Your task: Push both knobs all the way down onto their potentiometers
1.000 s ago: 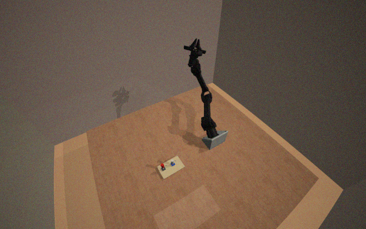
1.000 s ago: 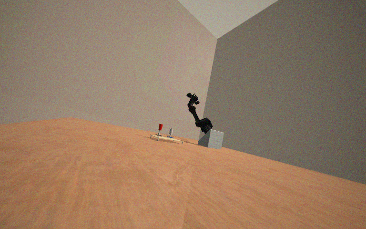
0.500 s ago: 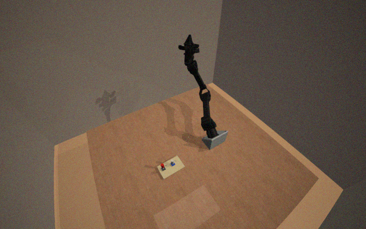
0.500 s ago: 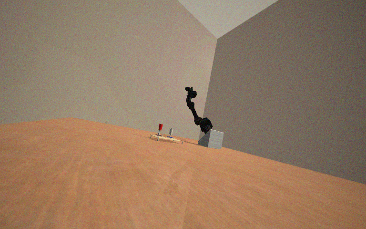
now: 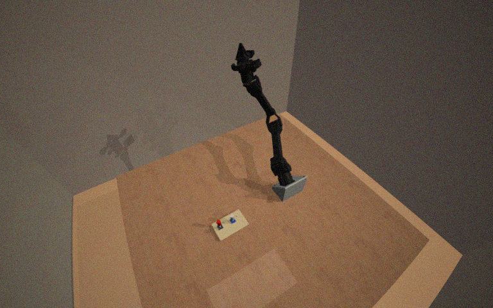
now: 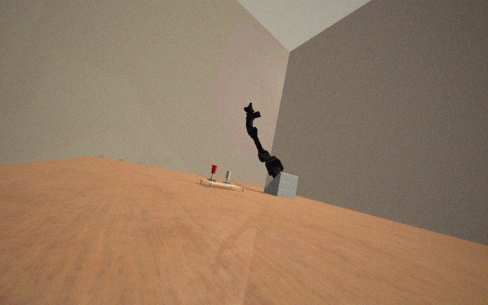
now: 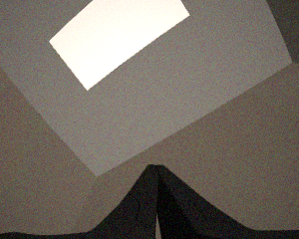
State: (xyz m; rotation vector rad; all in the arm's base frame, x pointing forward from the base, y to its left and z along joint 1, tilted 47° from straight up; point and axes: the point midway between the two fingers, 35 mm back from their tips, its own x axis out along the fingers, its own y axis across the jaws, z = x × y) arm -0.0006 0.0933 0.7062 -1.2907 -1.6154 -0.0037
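Now: the grey knob 30 cm ahead of my gripper tip, 48 cm to the left of it and 62 cm below it. From my gripper tip the other things lie so: red knob (37 cm ahead, 48 cm to the left, 61 cm below).
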